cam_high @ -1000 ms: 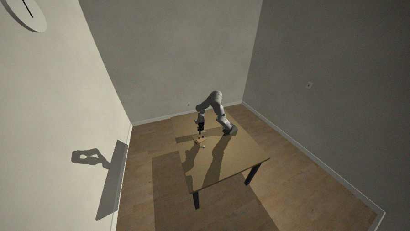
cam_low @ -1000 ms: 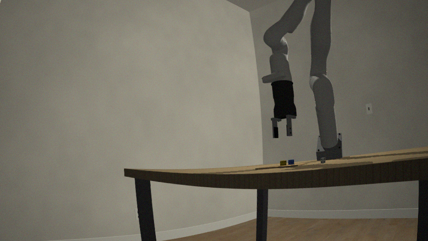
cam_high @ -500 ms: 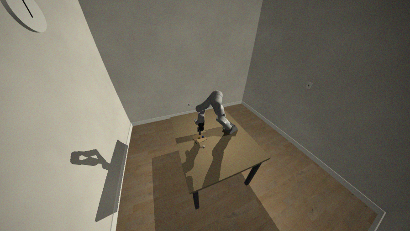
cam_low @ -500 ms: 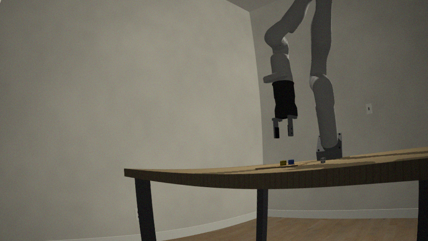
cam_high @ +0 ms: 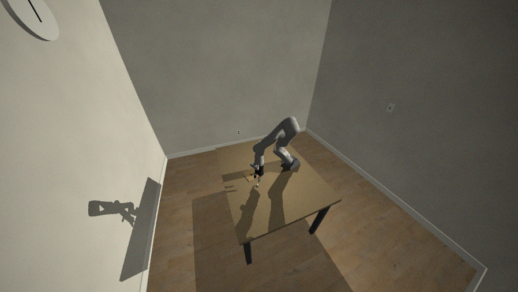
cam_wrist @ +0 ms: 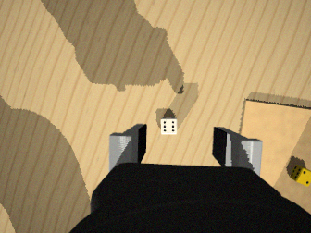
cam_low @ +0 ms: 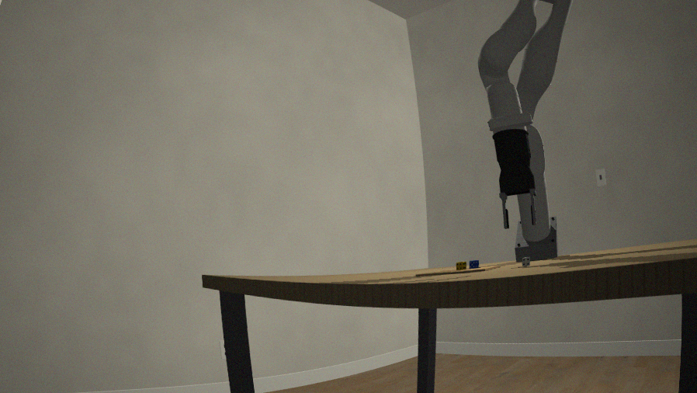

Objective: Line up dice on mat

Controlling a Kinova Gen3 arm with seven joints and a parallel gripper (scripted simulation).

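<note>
My hand is 80 mm above the white die and 10 mm to the right of it. The rest, counted from my hand: blue die (140 mm to the right, 80 mm below, 50 mm behind); tan mat (140 mm to the right, 90 mm below); yellow die (140 mm to the right, 80 mm below).
</note>
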